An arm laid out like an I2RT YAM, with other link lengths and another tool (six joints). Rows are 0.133 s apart.
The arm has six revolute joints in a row. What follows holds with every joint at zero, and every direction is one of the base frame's.
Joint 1 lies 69.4 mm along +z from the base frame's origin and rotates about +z.
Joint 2 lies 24.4 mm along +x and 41.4 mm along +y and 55.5 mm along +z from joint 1 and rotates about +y.
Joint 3 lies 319.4 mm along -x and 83.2 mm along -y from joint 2 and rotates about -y.
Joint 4 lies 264.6 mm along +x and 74.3 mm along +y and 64.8 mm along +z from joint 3 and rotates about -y.
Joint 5 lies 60.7 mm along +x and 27.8 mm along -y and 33.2 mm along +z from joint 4 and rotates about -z.
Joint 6 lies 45.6 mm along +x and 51.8 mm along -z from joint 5 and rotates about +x.
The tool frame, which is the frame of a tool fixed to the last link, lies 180 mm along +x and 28 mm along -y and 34 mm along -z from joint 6; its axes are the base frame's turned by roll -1.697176, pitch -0.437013 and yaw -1.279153 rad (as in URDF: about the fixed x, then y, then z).
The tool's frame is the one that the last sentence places.
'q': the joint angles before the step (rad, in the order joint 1, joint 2, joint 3, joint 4, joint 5, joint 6). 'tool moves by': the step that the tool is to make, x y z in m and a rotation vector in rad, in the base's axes. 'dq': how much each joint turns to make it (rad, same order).
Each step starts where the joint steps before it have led.
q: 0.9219, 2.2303, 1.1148, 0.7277, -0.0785, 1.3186
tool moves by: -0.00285, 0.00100, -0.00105, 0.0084, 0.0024, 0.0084
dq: 0.0010, 0.0037, -0.0073, 0.0166, -0.0095, 0.0037
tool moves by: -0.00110, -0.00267, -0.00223, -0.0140, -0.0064, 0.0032
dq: 0.0005, -0.0035, -0.0062, -0.0057, 0.0026, -0.0136
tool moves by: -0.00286, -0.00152, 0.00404, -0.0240, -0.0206, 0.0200
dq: 0.0028, -0.0195, 0.0002, -0.0295, -0.0040, -0.0353
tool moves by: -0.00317, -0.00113, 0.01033, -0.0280, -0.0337, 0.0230
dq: 0.0064, -0.0340, 0.0030, -0.0434, 0.0019, -0.0469
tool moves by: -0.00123, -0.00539, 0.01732, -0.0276, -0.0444, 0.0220
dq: 0.0001, -0.0538, -0.0045, -0.0500, 0.0005, -0.0567
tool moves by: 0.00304, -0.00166, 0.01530, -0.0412, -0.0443, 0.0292
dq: -0.0031, -0.0356, 0.0332, -0.0815, -0.0054, -0.0683
